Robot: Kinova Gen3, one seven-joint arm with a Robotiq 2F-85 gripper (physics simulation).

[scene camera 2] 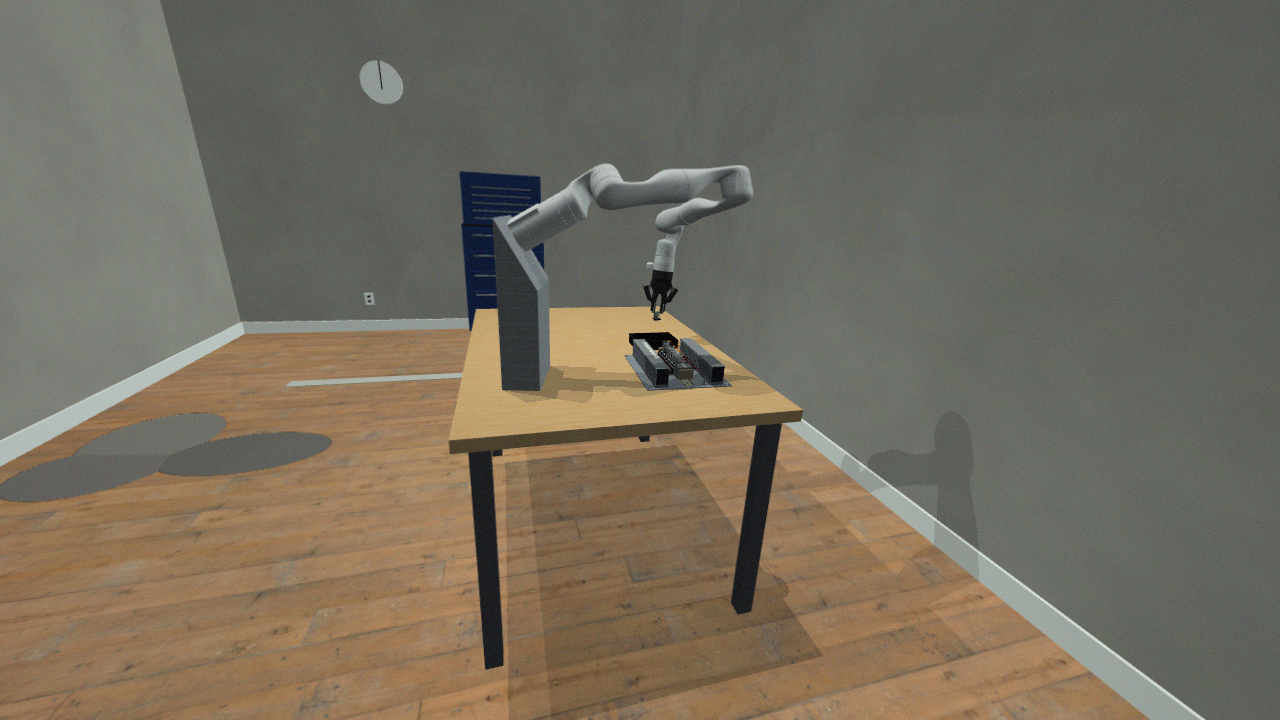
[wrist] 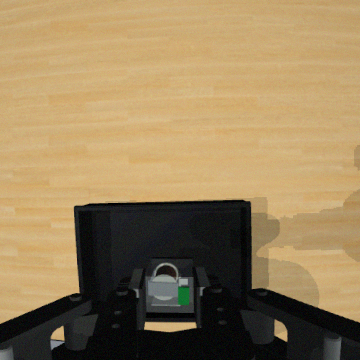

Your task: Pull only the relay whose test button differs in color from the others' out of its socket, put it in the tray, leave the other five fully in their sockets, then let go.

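Places are measured from the arm's base along level axes (x left, y back, z up), in millimetres.
Pixels of known places: gripper, fingertip midpoint: [scene camera 2: 657,313] [wrist: 169,283]; arm's base at its link origin: [scene camera 2: 517,236].
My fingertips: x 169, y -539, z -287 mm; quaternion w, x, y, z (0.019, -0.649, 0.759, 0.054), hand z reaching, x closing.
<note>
Ahead of a thing's pixels: the offset from my fingertips to its top centre. "pt": to the spot under its first point. Level surfaces: height alone.
My gripper [scene camera 2: 657,313] [wrist: 169,283] is shut on a clear relay {dy +0, dx -1, dz +14 mm} [wrist: 164,290] with a green test button {dy -8, dx -3, dz +14 mm} [wrist: 183,295], and holds it upright in the air. In the wrist view the relay shows over the black tray {pt dy +43, dx +19, dz -119 mm} [wrist: 135,225], whose inside reaches out beyond it on both sides. In the scene view the gripper is well above the black tray [scene camera 2: 637,339], and the held relay [scene camera 2: 656,316] is small under the fingertips. The socket row {pt dy +82, dx -303, dz -73 mm} [scene camera 2: 674,358] with the other relays stands on the panel; their buttons are too small to tell there.
The grey panel {pt dy +196, dx -311, dz -119 mm} [scene camera 2: 642,376] lies in front of the tray, with two grey wire ducts {dy +153, dx -265, dz -59 mm} [scene camera 2: 650,360] {dy -19, dx -296, dz -59 mm} [scene camera 2: 703,359] along the socket row. The wooden table {dz -122 mm} [scene camera 2: 572,416] [wrist: 170,100] bears them all. The robot's grey pedestal [scene camera 2: 521,331] stands left of the panel.
</note>
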